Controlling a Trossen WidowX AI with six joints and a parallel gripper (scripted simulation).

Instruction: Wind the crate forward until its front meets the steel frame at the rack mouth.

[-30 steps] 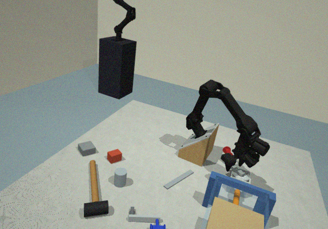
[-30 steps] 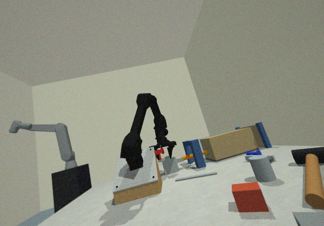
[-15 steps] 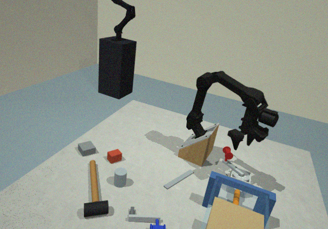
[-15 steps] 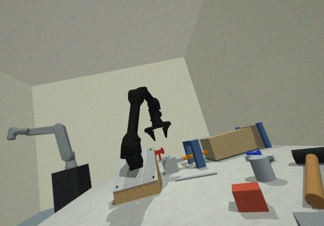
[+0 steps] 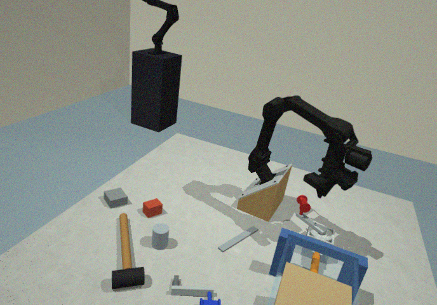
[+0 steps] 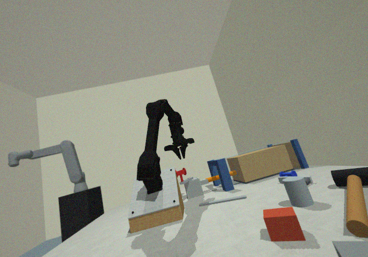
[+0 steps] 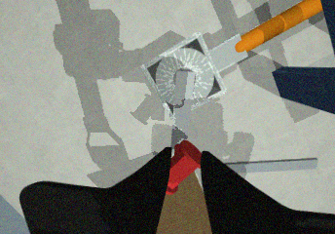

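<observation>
The red knob lies 8 cm below my gripper tip, 5 cm to the right of it and 3 cm behind it. From my gripper tip the other things lie so: blue steel frame (18 cm ahead, 11 cm below, 5 cm to the left); red-knobbed crank handle (11 cm below, 2 cm to the right, 1 cm behind); winch (18 cm below, 3 cm to the left, 1 cm ahead).
</observation>
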